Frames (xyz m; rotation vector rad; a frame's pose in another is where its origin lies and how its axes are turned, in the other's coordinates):
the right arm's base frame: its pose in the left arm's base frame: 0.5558 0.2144 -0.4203 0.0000 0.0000 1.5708
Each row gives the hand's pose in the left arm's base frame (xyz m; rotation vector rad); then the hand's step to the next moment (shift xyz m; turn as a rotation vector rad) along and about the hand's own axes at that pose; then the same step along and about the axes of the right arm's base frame.
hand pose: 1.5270 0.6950 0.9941 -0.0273 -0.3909 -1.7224
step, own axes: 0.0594 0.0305 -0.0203 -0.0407 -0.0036 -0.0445
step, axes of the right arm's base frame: -0.0663 -0.0218 0.0023 0.0271 -0.0133 -0.0523
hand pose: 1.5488 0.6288 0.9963 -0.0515 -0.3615 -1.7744
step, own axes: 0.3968 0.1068 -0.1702 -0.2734 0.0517 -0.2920
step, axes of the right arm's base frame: -0.4408 -0.0352 -0.0482 0.1696 -0.1610 -0.3286
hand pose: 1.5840 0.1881 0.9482 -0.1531 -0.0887 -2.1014
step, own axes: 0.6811 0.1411 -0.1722 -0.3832 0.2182 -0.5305
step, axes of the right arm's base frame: -0.6732 0.2348 -0.0711 0.1482 -0.3422 -0.5804
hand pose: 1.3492 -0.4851 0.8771 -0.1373 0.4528 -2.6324
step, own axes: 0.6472 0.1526 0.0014 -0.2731 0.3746 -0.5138
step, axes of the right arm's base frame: -0.4258 0.5093 -0.0378 -0.0385 -0.3140 -0.6155
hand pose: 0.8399 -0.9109 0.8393 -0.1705 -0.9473 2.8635
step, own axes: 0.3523 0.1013 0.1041 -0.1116 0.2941 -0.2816
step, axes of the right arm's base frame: -0.0890 0.3705 -0.0019 -0.0861 -0.1275 -0.3931
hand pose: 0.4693 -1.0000 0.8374 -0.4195 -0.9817 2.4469
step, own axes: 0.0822 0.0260 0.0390 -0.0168 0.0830 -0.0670
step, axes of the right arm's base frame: 0.0047 0.0945 0.0001 -0.0236 -0.0181 -0.1038
